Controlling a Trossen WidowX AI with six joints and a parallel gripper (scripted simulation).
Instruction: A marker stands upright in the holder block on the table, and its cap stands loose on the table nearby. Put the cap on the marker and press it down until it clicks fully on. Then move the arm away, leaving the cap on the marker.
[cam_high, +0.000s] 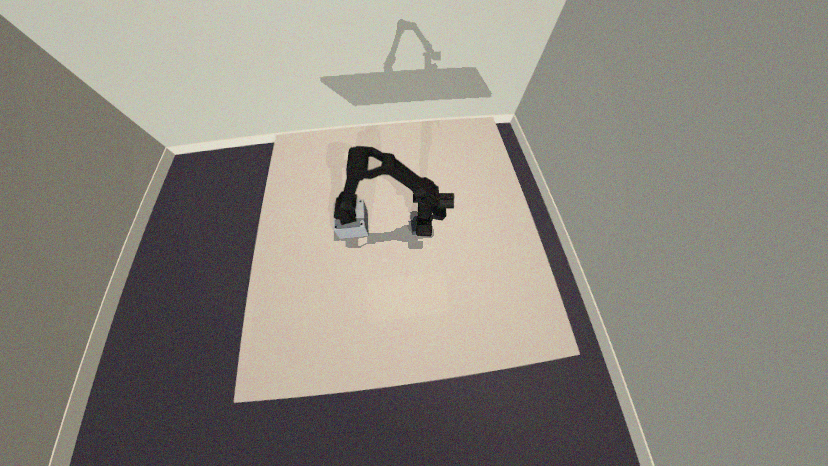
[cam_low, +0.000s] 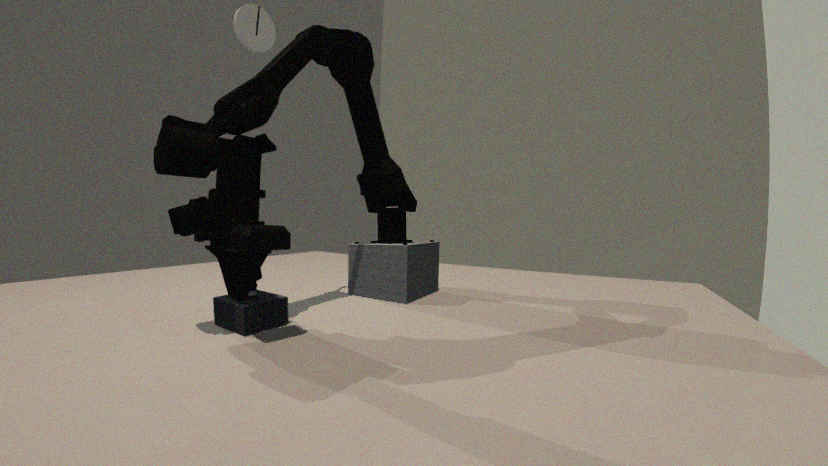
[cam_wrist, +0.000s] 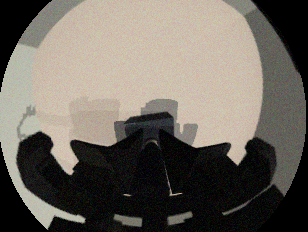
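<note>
My gripper tip is now 50 mm below the black cap, 20 mm past it and 10 mm to the right of it. Round my gripper tip: dark holder block (20 mm below, 20 mm behind, 10 mm to the left).
</note>
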